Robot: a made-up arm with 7 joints.
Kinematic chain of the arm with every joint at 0, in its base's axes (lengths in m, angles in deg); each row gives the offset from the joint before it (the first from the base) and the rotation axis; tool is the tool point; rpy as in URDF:
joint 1: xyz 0 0 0.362 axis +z
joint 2: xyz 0 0 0 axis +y
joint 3: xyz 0 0 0.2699 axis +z
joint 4: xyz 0.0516 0 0 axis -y
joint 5: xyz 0.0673 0 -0.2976 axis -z
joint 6: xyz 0 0 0 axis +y
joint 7: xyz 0.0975 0 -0.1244 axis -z
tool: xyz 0 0 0 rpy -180 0 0
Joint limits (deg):
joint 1: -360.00..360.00
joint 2: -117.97..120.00
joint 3: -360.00..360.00
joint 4: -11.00..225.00
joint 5: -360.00..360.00
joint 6: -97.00..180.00
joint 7: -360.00..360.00
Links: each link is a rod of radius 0.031 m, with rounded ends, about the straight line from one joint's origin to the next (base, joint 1, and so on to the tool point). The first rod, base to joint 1, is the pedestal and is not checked.
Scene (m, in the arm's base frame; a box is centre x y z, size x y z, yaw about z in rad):
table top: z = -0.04
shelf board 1: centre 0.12 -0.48 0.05 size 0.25 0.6 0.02 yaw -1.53
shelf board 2: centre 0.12 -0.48 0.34 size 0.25 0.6 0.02 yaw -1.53
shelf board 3: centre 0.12 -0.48 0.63 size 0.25 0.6 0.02 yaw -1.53
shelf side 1: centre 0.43 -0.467 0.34 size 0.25 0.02 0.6 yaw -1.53
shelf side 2: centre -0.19 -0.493 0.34 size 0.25 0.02 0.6 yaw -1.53
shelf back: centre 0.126 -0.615 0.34 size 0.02 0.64 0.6 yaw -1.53
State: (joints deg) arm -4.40 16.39 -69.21 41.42 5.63 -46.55 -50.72
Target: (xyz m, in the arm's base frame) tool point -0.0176 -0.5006 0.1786
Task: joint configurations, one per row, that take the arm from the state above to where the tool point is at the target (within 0.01 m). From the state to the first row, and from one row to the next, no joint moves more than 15 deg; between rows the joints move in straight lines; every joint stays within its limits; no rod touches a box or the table.
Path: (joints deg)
1: -2.56 7.31 -64.32 31.15 3.29 -61.14 -50.72
2: -0.71 -1.77 -59.43 20.87 0.95 -75.73 -50.72
3: 1.13 -10.85 -54.53 10.60 -1.39 -90.33 -50.72
4: -4.64 1.41 -53.51 9.44 -1.31 -79.55 -50.72
5: -10.42 13.66 -52.49 8.29 -1.22 -68.78 -50.72
6: -16.19 25.91 -51.46 7.14 -1.14 -58.01 -50.72
7: -21.97 38.17 -50.44 5.99 -1.06 -47.24 -50.72
8: -27.74 50.42 -49.41 4.83 -0.98 -36.47 -50.72
9: -31.79 54.75 -49.91 17.87 -0.65 -33.29 -50.72
10: -35.84 59.08 -50.40 30.90 -0.32 -30.12 -50.72
11: -39.89 63.42 -50.90 43.93 0.01 -26.95 -50.72
12: -43.94 67.75 -51.40 56.96 0.34 -23.78 -50.72

